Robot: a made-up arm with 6 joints.
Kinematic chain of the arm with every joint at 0, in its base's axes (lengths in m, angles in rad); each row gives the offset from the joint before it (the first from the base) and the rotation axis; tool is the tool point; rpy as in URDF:
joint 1: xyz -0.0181 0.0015 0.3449 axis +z
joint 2: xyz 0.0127 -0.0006 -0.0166 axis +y
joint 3: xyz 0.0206 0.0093 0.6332 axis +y
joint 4: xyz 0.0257 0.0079 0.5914 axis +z
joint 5: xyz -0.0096 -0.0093 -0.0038 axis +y
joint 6: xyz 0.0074 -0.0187 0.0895 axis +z
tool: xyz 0.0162 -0.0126 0.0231 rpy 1.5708 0 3.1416
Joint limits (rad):
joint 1: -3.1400..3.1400
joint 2: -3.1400..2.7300
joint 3: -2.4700..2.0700
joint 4: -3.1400..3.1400
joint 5: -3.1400..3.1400
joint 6: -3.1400..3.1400
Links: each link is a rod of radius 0.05 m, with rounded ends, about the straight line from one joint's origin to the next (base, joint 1, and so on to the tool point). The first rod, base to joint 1, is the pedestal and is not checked.
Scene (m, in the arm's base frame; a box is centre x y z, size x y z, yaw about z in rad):
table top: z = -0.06
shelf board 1: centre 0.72 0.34 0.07 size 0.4 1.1 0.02 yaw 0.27
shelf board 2: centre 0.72 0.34 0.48 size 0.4 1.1 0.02 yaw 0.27
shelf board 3: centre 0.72 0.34 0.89 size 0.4 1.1 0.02 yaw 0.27
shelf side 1: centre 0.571 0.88 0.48 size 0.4 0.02 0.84 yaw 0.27
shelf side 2: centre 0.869 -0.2 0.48 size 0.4 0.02 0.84 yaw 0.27
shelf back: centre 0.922 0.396 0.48 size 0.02 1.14 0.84 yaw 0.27
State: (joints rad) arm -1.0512 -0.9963 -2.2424 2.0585 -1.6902 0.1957
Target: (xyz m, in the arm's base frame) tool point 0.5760 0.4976 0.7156
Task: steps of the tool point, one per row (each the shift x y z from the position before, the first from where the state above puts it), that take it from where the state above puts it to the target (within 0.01 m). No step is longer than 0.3 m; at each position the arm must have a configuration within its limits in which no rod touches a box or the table.
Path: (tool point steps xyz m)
1: 0.1115 0.1601 0.1489
2: 0.1729 0.0856 0.1772
3: 0.1868 -0.0139 0.1930
4: 0.1448 -0.1089 0.1935
5: 0.1633 -0.0166 -0.0325
6: 0.1617 -0.0637 -0.0459

